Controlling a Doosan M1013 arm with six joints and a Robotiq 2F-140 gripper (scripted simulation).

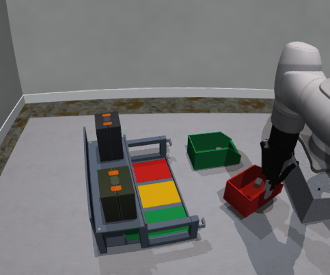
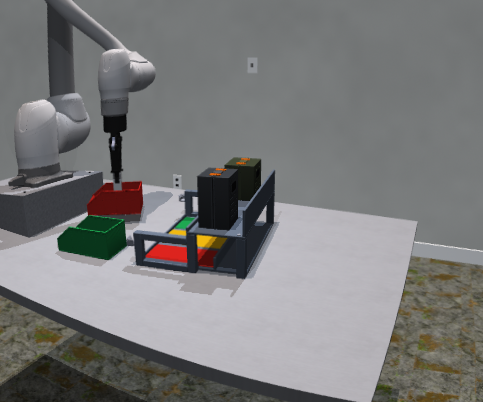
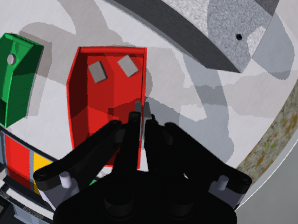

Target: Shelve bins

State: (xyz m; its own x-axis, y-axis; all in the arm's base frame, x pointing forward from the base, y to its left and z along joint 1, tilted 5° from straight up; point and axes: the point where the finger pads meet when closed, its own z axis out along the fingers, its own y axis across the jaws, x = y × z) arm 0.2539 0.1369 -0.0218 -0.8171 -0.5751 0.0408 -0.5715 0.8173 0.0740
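Now: the red bin 20 mm ahead of my hand, 40 mm to the right of it and 40 mm below it. From my hand the other things lie so: green bin (130 mm ahead, 260 mm to the right, 70 mm below).
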